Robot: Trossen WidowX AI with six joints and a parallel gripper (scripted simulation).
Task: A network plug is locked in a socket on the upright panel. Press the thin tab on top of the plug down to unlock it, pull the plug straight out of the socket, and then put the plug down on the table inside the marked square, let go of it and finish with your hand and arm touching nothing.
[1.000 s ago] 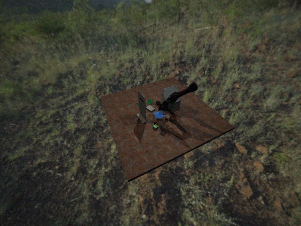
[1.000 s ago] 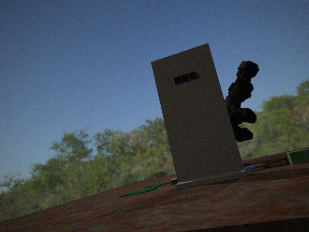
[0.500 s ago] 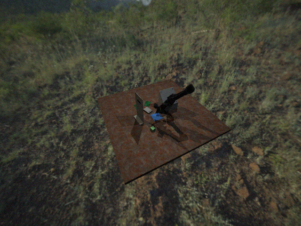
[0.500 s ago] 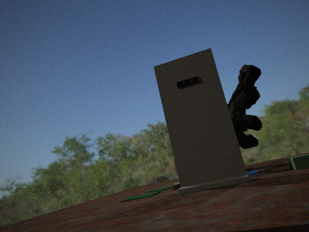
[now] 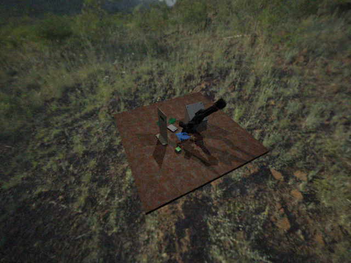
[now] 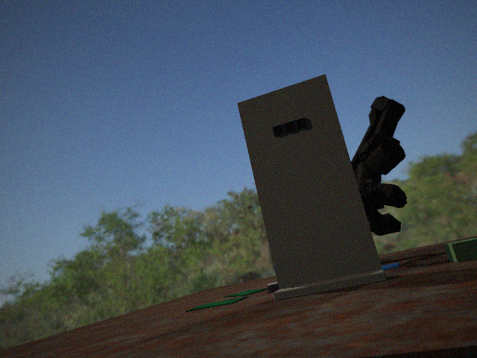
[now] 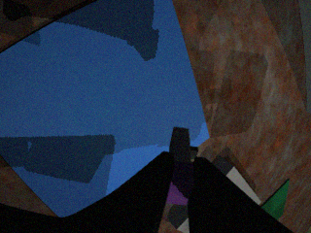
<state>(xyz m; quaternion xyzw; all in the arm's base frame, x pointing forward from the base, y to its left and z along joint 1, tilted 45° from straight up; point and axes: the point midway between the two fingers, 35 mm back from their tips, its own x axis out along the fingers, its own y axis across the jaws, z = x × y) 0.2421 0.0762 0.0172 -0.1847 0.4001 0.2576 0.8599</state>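
My gripper tip is now 10 mm past the blue marked square and 60 mm above it. Also, from my gripper tip: small green cube 150 mm ahead, 150 mm to the left, 40 mm below; then flat grey piece 30 mm ahead, 160 mm to the right, 50 mm below; then network plug right at my gripper tip.
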